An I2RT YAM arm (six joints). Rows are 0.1 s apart.
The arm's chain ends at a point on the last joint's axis. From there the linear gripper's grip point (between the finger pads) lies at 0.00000 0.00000 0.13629 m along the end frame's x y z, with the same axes.
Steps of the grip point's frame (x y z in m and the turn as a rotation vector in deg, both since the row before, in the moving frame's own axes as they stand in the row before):
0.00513, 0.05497, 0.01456, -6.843, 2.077, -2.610
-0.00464, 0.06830, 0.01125, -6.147, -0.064, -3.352
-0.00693, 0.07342, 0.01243, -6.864, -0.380, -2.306
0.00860, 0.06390, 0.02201, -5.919, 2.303, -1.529
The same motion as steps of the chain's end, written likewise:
-0.00017, 0.03885, 0.01562, -6.843, 2.077, -2.610
-0.00492, 0.05371, 0.01203, -6.147, -0.064, -3.352
-0.00636, 0.05712, 0.01341, -6.864, -0.380, -2.306
0.00295, 0.04992, 0.02285, -5.919, 2.303, -1.529

